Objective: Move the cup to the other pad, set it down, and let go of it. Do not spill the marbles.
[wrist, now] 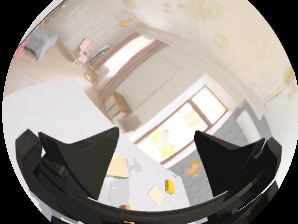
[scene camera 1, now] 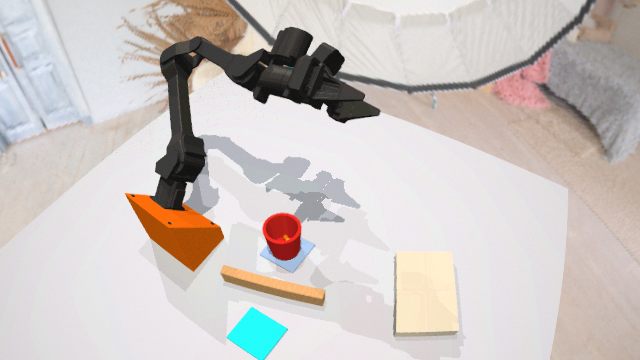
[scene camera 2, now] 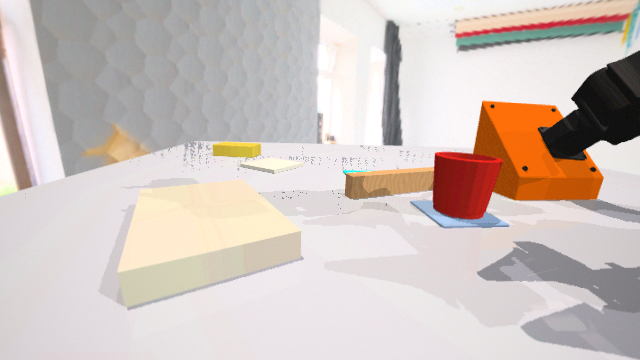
Path:
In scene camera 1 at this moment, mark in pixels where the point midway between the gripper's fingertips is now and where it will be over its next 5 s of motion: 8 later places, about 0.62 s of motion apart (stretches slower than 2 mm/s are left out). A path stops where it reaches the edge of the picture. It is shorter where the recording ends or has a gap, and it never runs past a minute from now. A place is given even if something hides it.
The gripper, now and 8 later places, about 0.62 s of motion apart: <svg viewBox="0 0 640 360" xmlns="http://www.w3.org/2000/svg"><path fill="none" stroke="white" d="M372 105L283 229L263 220L266 231L267 238L267 236L265 221L262 226L256 240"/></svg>

